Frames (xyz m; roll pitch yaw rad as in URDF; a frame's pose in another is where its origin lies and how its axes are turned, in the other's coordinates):
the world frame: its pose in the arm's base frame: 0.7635 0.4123 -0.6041 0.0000 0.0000 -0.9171
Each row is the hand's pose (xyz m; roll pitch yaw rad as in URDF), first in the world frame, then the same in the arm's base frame.
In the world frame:
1: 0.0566 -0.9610 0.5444 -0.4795 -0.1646 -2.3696
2: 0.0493 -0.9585 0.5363 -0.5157 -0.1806 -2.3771
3: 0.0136 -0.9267 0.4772 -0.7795 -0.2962 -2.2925
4: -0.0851 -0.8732 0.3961 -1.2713 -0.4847 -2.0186
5: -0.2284 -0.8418 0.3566 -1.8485 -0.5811 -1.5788
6: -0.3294 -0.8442 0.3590 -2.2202 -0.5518 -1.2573
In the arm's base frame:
1: 0.0350 -0.2170 -0.0597 -0.4795 -0.1646 2.9965
2: 0.0326 -0.2097 -0.0678 -0.5157 -0.1806 2.9890
3: 0.0361 -0.1620 -0.1269 -0.7795 -0.2962 3.0736
4: 0.0186 -0.0512 -0.2080 -1.2713 -0.4847 -2.9357
5: -0.0437 0.0817 -0.2475 -1.8485 -0.5811 -2.4959
6: -0.1070 0.1604 -0.2451 -2.2202 -0.5518 -2.1744

